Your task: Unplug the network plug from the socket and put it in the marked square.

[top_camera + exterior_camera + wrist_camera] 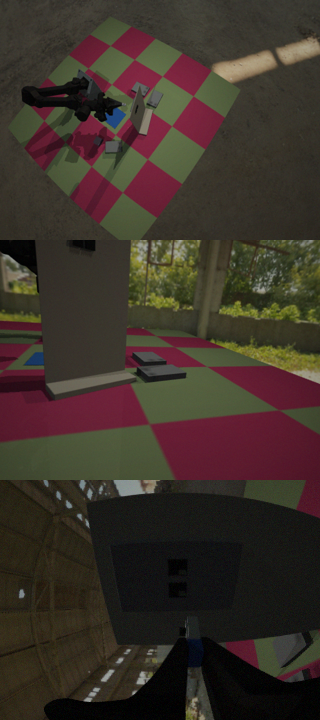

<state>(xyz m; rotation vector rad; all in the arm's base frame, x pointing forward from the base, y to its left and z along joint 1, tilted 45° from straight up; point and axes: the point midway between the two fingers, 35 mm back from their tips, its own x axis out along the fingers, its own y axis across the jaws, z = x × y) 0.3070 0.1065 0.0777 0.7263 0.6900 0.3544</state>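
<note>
My gripper tip is now 100 mm past the blue marked square, 70 mm to the left of it and 260 mm above it. The rest, counted from my gripper tip: plug right at my gripper tip; panel 80 mm ahead, 40 mm to the left, 100 mm below.
</note>
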